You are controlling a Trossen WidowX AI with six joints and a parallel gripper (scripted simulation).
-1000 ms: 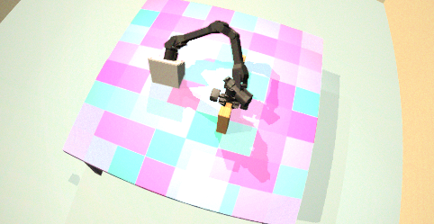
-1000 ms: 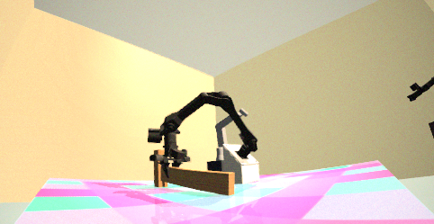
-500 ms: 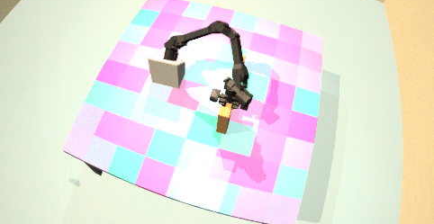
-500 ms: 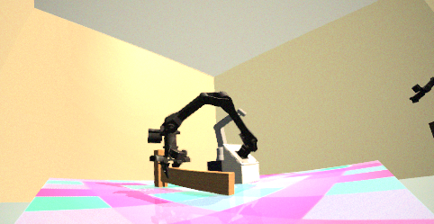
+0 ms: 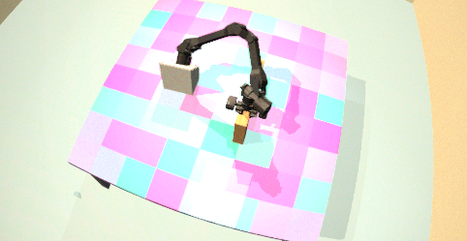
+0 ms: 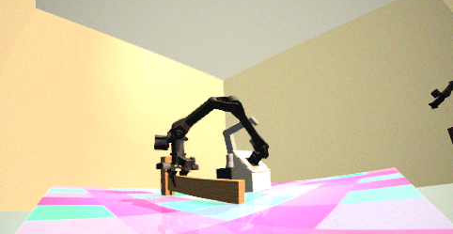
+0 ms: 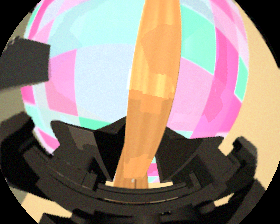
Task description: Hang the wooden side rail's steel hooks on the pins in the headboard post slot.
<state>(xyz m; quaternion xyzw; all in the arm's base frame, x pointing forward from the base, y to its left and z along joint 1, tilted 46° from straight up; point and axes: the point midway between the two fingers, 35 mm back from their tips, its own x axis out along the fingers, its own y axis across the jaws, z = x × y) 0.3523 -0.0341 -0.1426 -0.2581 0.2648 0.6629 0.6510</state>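
Now: gripper tip 100 mm to the left of the headboard post and 50 mm below it.
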